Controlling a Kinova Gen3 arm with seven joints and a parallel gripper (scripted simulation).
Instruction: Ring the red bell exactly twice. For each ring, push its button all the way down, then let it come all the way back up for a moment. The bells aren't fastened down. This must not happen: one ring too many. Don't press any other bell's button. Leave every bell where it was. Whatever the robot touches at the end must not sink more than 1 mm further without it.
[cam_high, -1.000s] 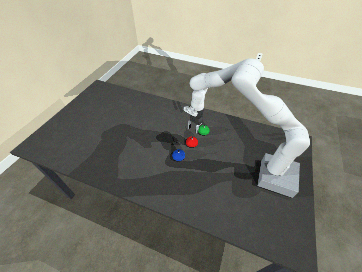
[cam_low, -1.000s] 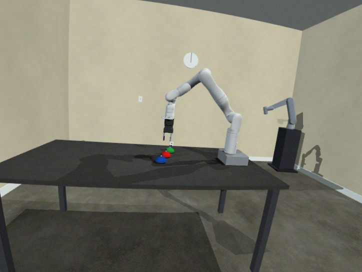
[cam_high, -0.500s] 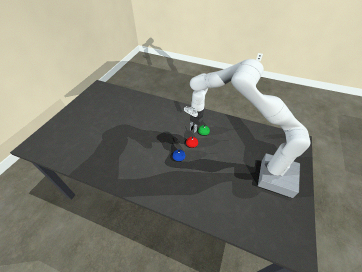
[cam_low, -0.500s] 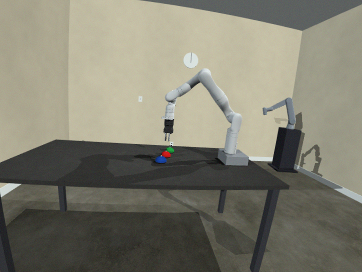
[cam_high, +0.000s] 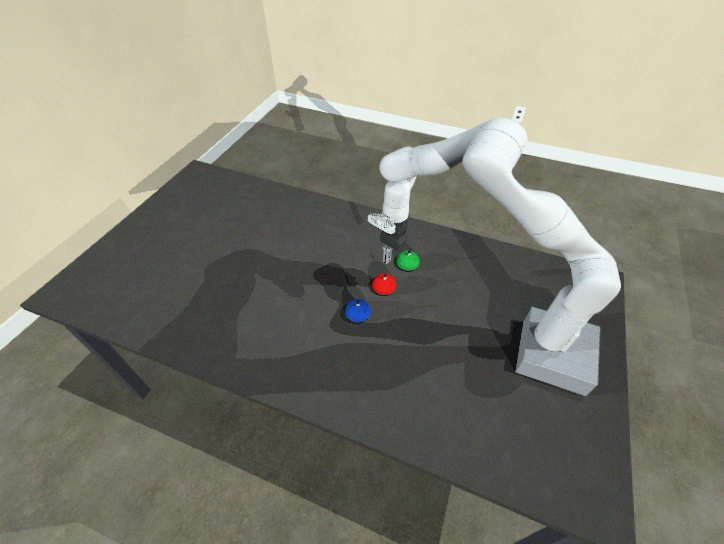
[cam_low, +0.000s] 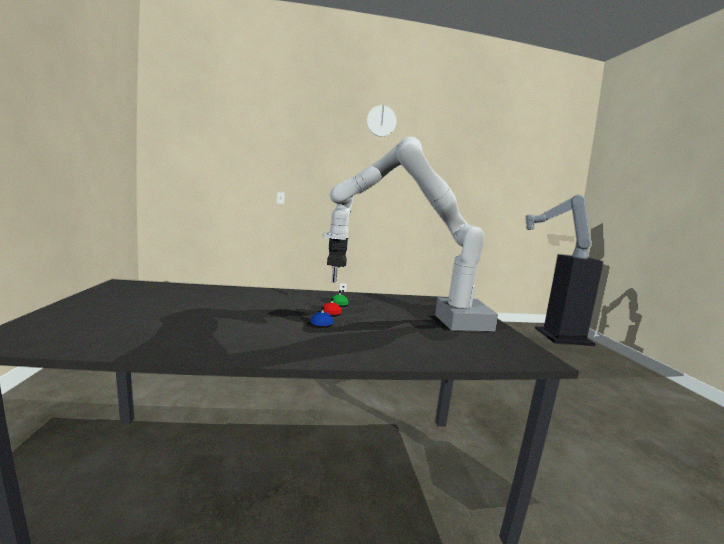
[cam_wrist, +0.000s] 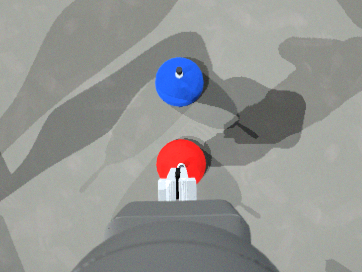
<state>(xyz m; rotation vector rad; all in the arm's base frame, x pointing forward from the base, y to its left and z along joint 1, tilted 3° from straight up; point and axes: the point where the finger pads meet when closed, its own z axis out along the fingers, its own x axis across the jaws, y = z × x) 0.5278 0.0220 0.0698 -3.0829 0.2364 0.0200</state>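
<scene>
The red bell lies 11 cm below my hand. Round my hand: green bell: 2 cm behind, 14 cm to the right, 11 cm below; then blue bell: 2 cm ahead, 14 cm to the left, 11 cm below.
</scene>
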